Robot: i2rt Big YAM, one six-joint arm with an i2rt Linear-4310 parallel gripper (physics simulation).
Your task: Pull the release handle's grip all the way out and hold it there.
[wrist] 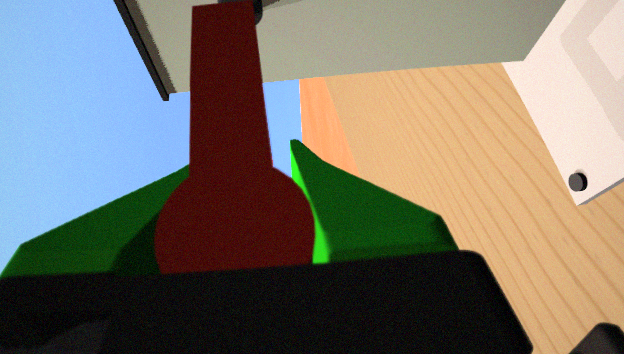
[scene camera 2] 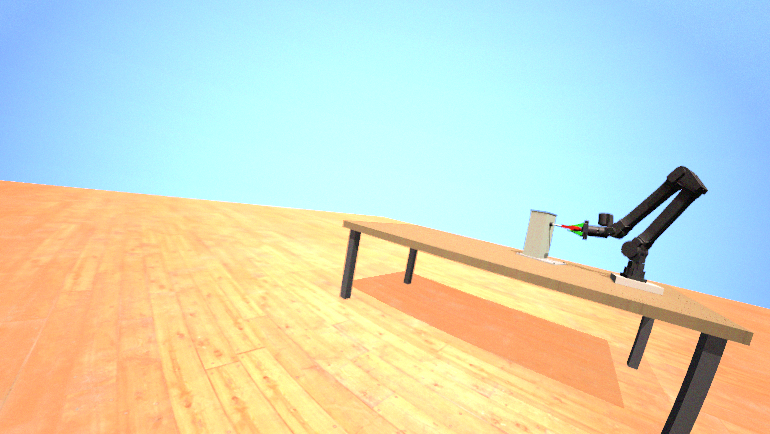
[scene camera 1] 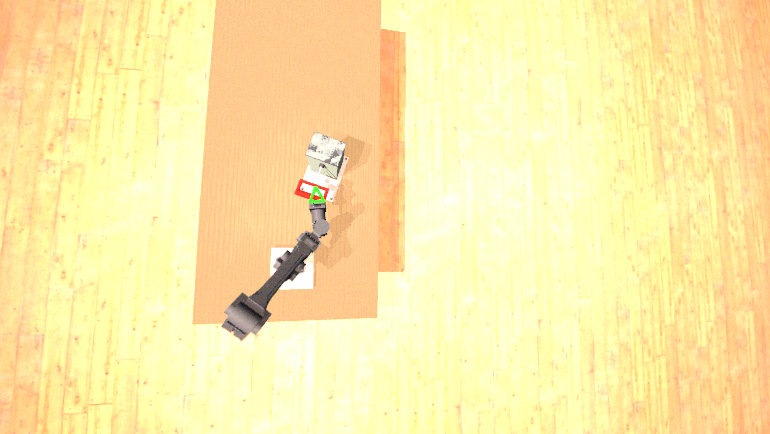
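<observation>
The release handle's red grip is a rectangular loop. It stands off the front face of an upright grey-green box, with a thin pale rod between them. My gripper has green fingers and is shut on the red grip, near the grip's right part in the overhead view. In the wrist view the grip covers most of the left finger and hides where the fingers touch it. The exact length of the pull is hard to tell.
The box stands on a white base plate with dark bolts, on a wooden table. The arm's white mounting plate is at the table's near end. The arm's elbow is raised high.
</observation>
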